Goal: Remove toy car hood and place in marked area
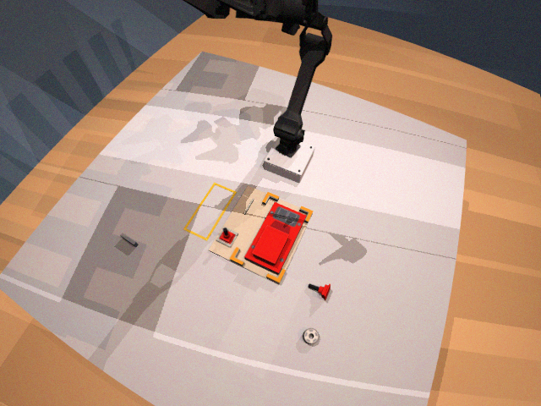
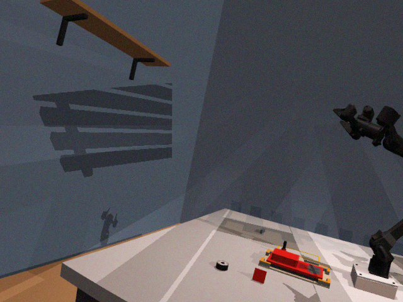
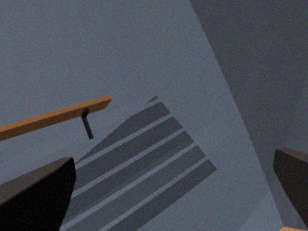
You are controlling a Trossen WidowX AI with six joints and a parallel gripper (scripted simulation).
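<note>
Right now my gripper tip is 590 mm above the hood, 200 mm to the right of it and 50 mm short of it.
</note>
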